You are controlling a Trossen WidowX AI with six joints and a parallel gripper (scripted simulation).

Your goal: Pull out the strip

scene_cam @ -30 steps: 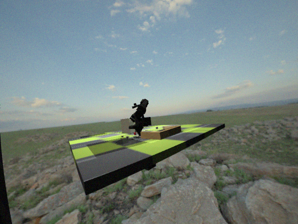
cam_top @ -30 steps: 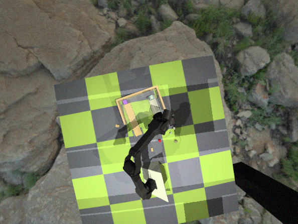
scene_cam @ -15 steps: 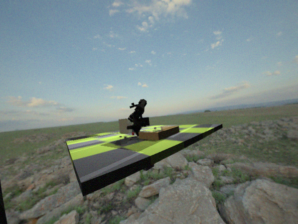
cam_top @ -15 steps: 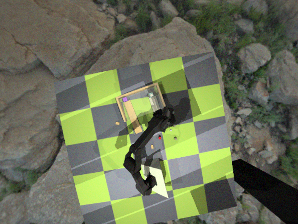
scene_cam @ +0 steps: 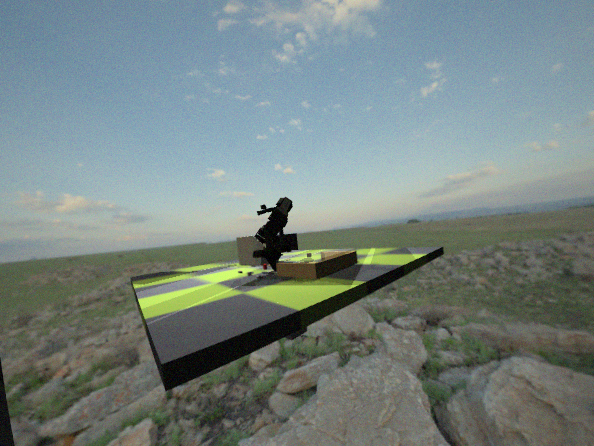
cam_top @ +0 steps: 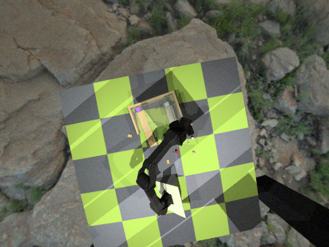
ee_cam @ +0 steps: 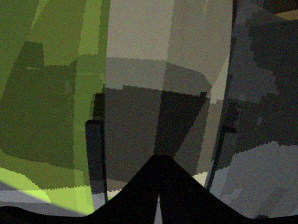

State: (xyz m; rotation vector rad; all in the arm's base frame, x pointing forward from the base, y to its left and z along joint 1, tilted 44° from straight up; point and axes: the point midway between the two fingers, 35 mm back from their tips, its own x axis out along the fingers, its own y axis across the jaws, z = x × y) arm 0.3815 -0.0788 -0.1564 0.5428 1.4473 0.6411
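Now: the red piece 13 cm behind my gripper tip, 4 cm to the left of it and 1 cm above it. Also, from my gripper tip: pale strip: 10 cm ahead, 1 cm to the left; then labelled cube: 21 cm ahead, 2 cm to the left, 2 cm above.
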